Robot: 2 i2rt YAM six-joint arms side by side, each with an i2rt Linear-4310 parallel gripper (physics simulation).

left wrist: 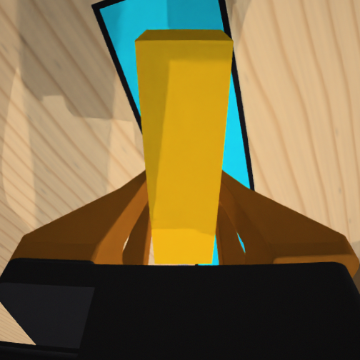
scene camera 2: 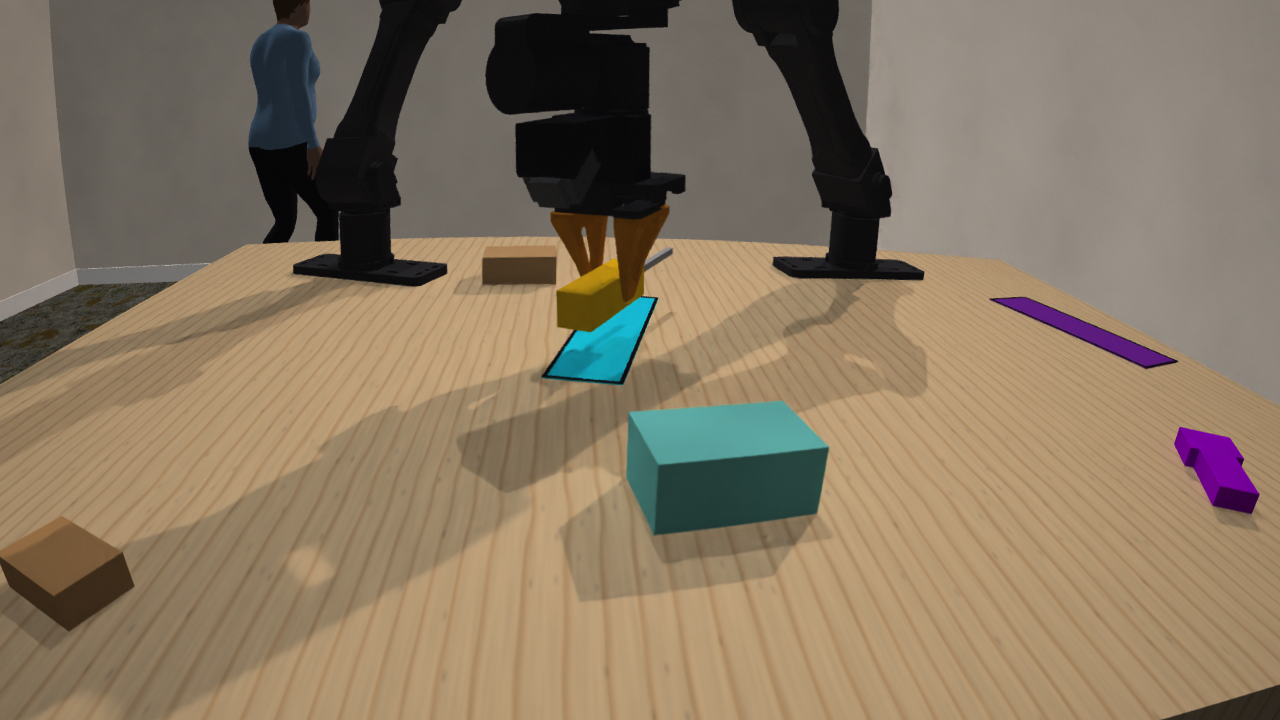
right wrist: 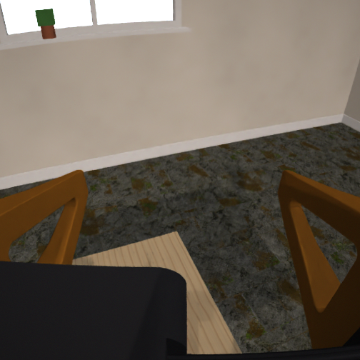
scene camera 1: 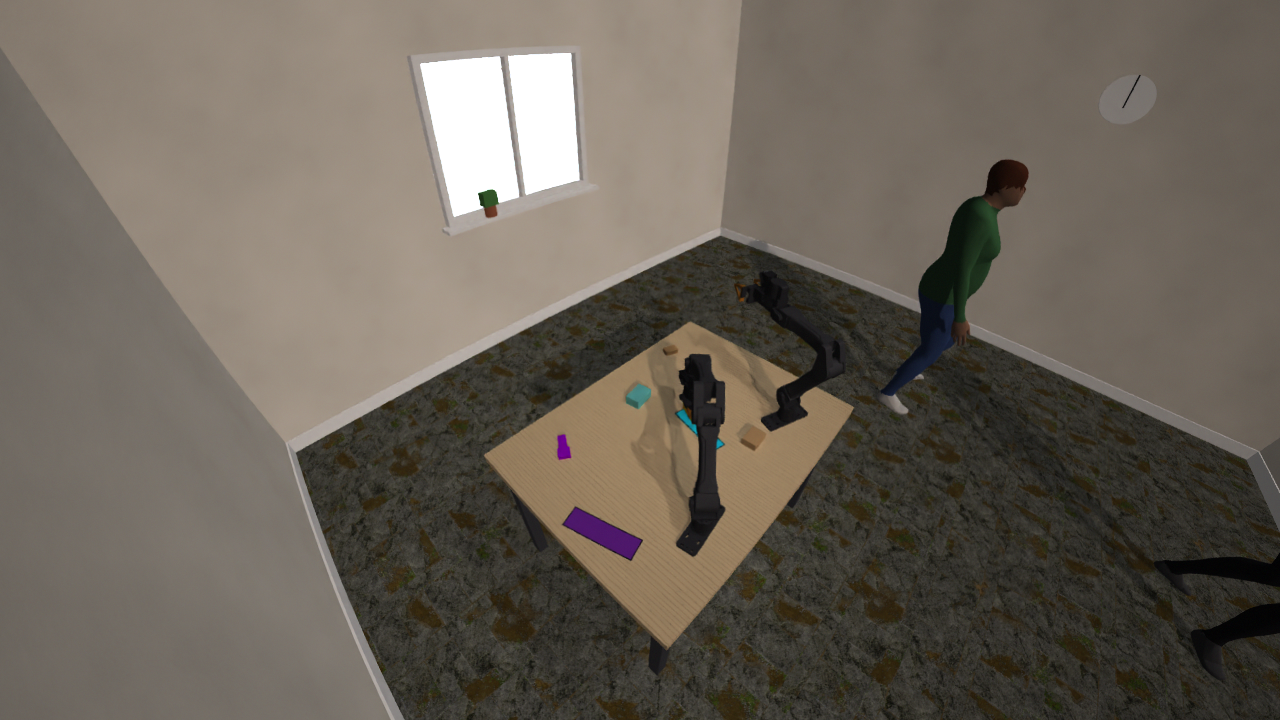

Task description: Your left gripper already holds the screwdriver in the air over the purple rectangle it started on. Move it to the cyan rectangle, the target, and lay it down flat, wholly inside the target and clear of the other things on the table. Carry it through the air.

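Frame: origin at the left arm's base, x ahead, y left, z up, level; metres.
Seen in the pictures: left gripper, between the fingertips: [scene camera 2: 610, 297]; right gripper, between the fingertips: [scene camera 1: 744, 282]; left arm's base, origin of its link: [scene camera 2: 850, 271] [scene camera 1: 701, 527]; right arm's base, origin of its link: [scene camera 2: 366, 272] [scene camera 1: 784, 417].
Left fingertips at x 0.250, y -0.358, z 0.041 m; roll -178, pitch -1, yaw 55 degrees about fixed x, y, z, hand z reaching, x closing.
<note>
Offsets run from my left fingertips to a thing's top centre. "*": to the spot under its first point.
My left gripper [scene camera 2: 608, 284] [left wrist: 183, 179] is shut on the screwdriver {0.029 m back, 0.020 m left, 0.024 m up} [scene camera 2: 586, 302] [left wrist: 185, 125], gripping its yellow handle. The grey shaft points to the back right in scene camera 2. The screwdriver hangs above the cyan rectangle {* 0.022 m ahead, 0.003 m right, 0.040 m down} [scene camera 1: 687, 420] [scene camera 2: 595, 360] [left wrist: 234, 155], with its shadow on it. In the left wrist view the rectangle slants slightly from upper left to lower right against the upright handle; the handle hides much of it, and the shaft is hidden. The purple rectangle {* 0.012 m back, 0.556 m left, 0.040 m down} [scene camera 1: 602, 533] [scene camera 2: 1083, 331] has nothing on it. My right gripper [scene camera 1: 741, 291] [right wrist: 182, 180] is open and empty, off the table's far corner.
A teal box {0.244 m ahead, 0.015 m left, 0.001 m down} [scene camera 1: 637, 394] [scene camera 2: 725, 465] lies in front of the cyan rectangle in scene camera 2. A brown block {0.234 m back, 0.058 m right, 0.011 m down} [scene camera 1: 753, 437] [scene camera 2: 519, 265] lies behind it, to the left. A small brown block {0.308 m ahead, 0.324 m right, 0.021 m down} [scene camera 1: 670, 350] [scene camera 2: 67, 568] and a purple T-shaped piece {0.319 m ahead, 0.381 m left, 0.026 m down} [scene camera 1: 563, 446] [scene camera 2: 1217, 470] lie farther off.
</note>
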